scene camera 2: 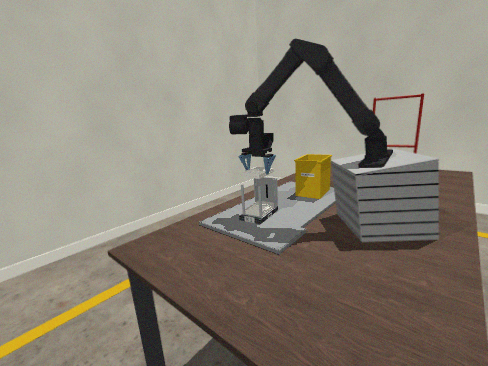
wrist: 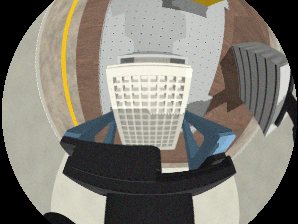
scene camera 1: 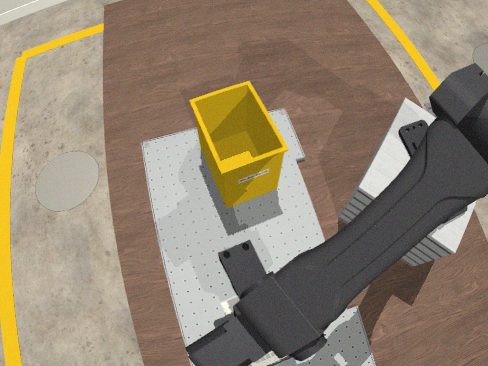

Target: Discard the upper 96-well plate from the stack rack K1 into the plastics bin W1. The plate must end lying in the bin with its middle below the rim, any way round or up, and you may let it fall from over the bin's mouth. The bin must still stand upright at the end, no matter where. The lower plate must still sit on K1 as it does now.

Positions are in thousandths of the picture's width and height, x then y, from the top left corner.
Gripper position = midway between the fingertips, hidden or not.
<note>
In view: the gripper (wrist: 502, 507) and a yellow plastics bin W1 (scene camera 1: 493, 351).
The yellow plastics bin W1 is seen too in scene camera 2 (scene camera 2: 640, 469).
</note>
